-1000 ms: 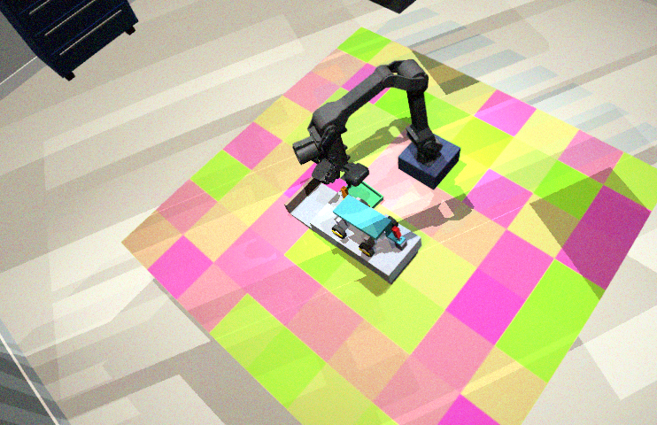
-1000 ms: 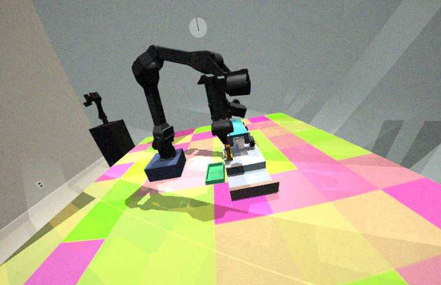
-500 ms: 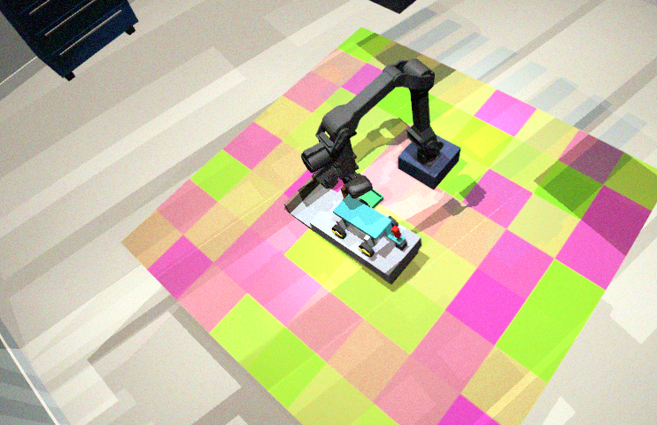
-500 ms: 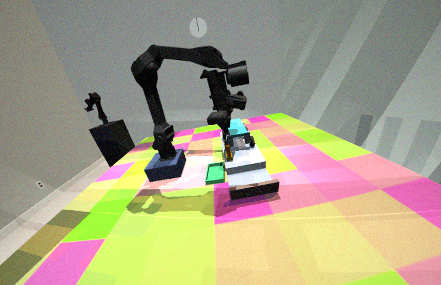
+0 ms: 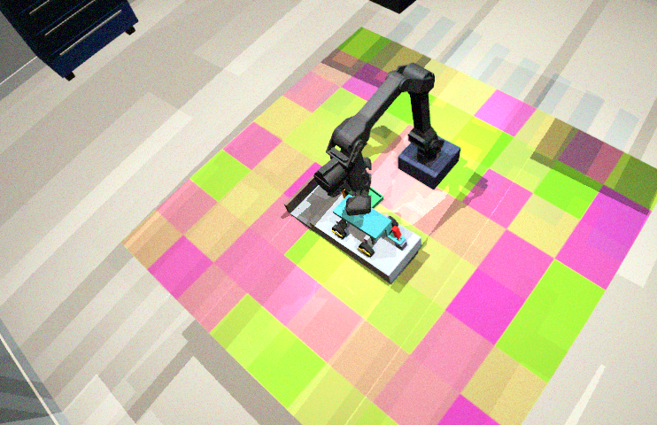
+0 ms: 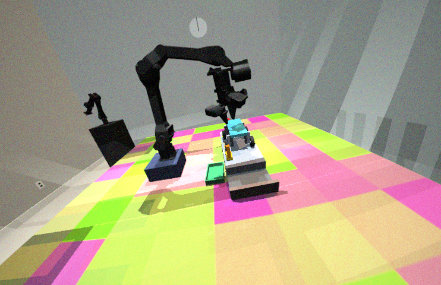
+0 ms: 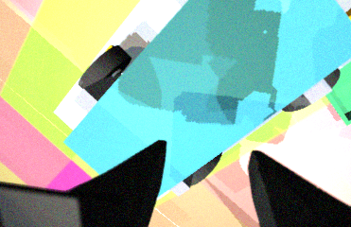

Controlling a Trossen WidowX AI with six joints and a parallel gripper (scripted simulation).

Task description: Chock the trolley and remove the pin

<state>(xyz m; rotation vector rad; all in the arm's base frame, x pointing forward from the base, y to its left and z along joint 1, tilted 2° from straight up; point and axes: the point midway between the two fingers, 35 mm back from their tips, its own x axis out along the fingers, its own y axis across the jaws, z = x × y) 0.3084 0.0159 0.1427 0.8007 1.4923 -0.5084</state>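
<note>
My gripper tip is 120 mm to the right of the red-headed stop pin and 50 mm above it. Round my gripper tip: trolley 20 mm ahead, 10 mm to the left, 70 mm below; yellow chock 30 mm behind, 90 mm to the right, 100 mm below.
</note>
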